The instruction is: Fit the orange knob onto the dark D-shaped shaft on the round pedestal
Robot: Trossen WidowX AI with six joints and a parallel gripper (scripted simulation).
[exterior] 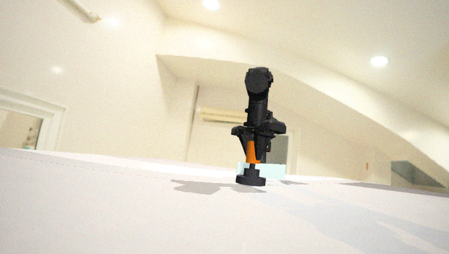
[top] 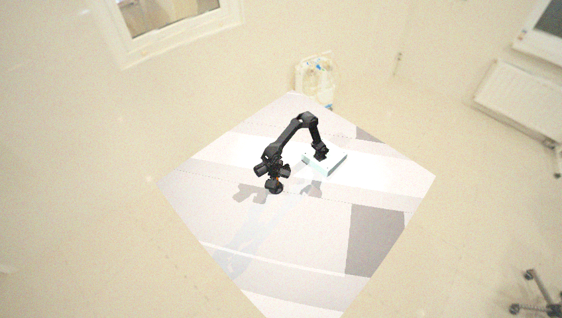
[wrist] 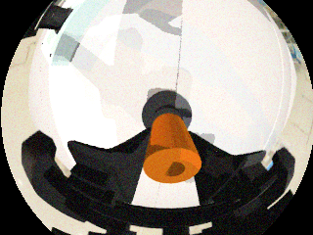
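Now: gripper tip 4 cm above the pedestal. The rest, counted from my gripper tip: orange knob 2 cm above.
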